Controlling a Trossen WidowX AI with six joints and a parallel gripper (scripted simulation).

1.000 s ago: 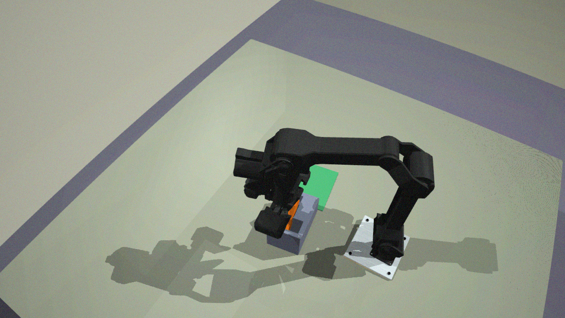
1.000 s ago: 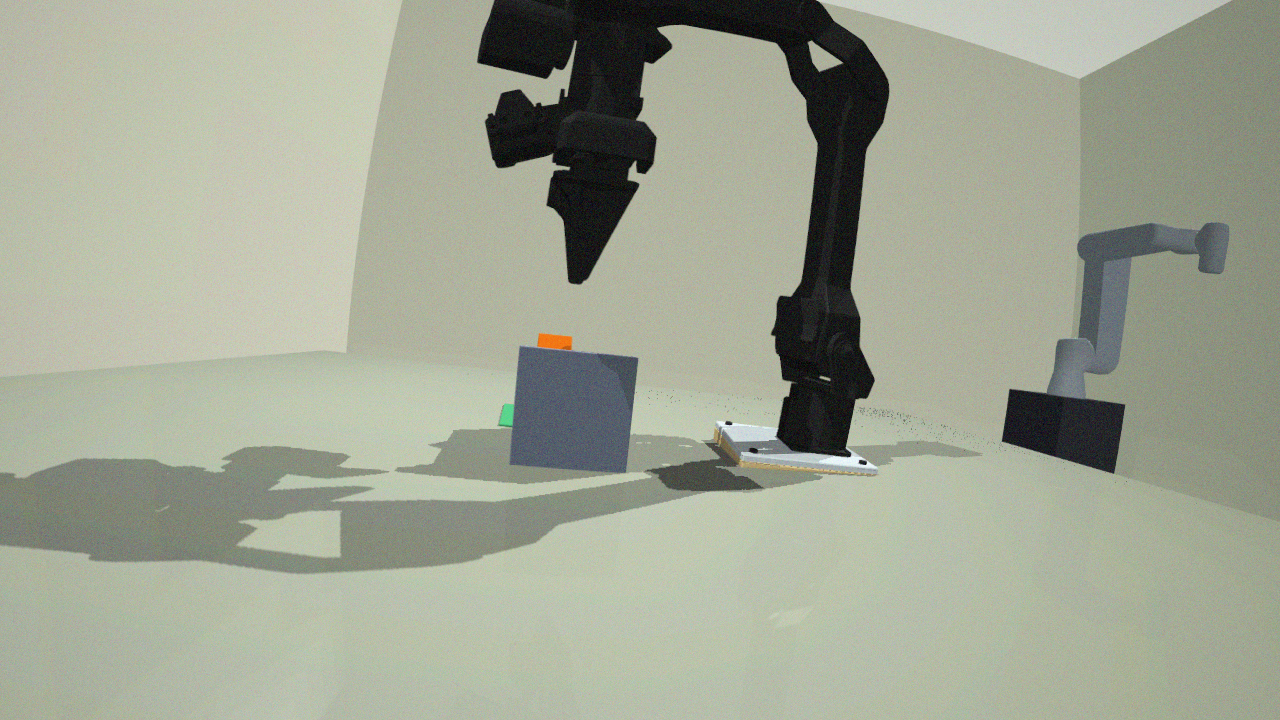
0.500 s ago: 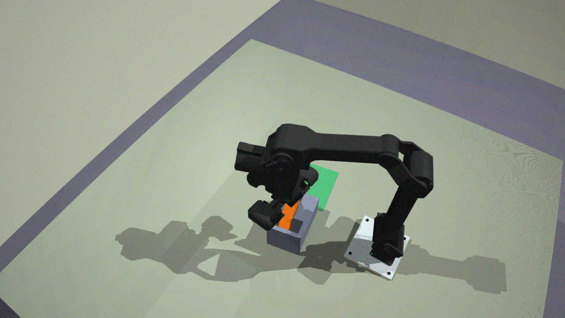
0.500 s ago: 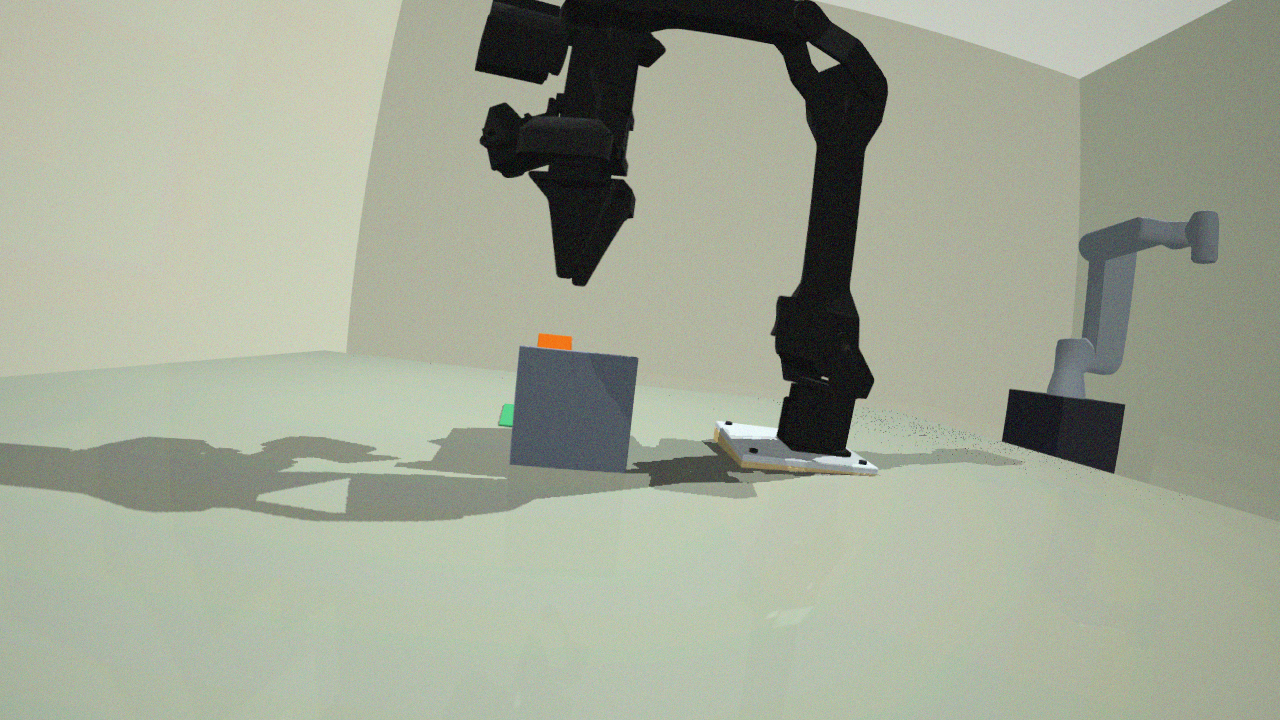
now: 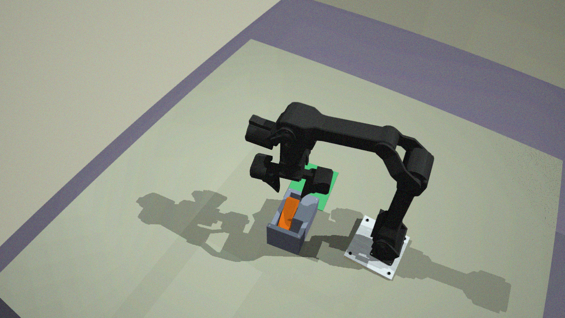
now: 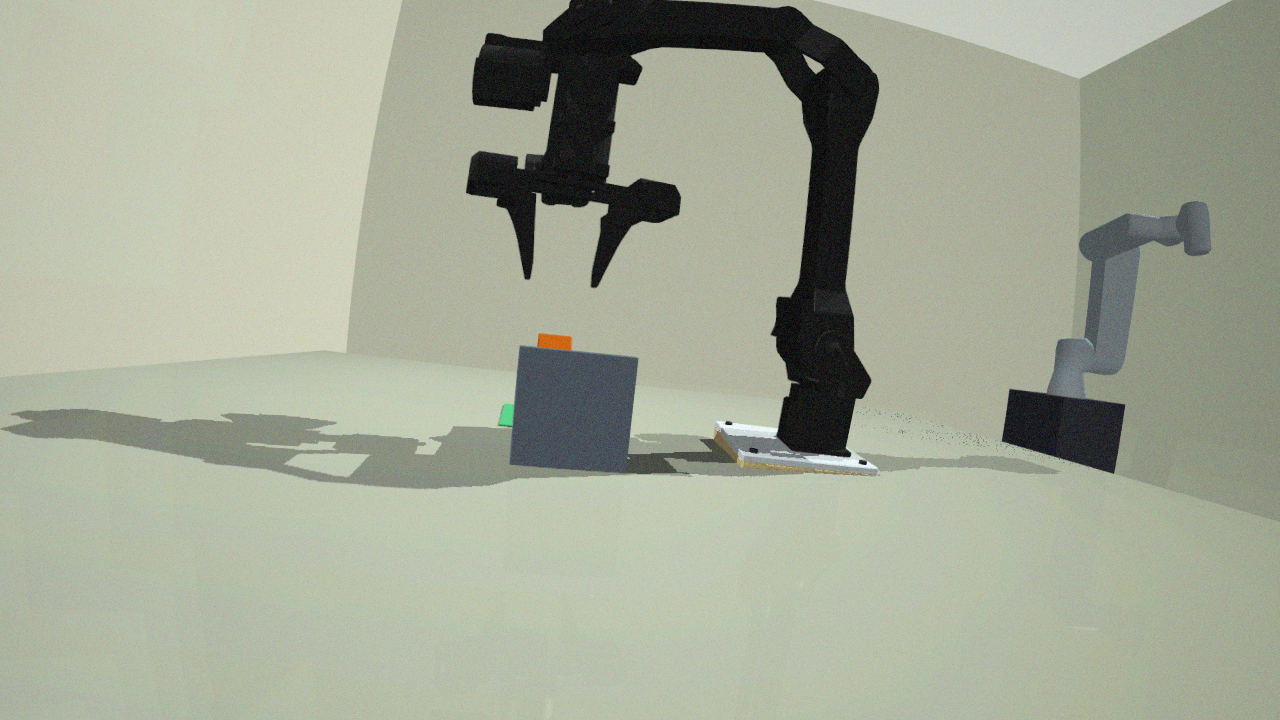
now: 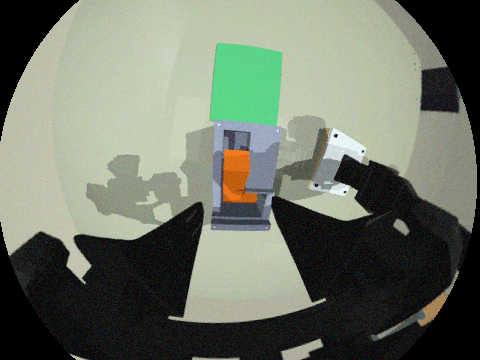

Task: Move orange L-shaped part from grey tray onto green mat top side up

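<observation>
Right now my gripper tip is 10 cm above the orange L-shaped part, 2 cm to the right of it and 2 cm past it. Round my gripper tip: green mat (16 cm below, 15 cm to the right, 1 cm ahead).
</observation>
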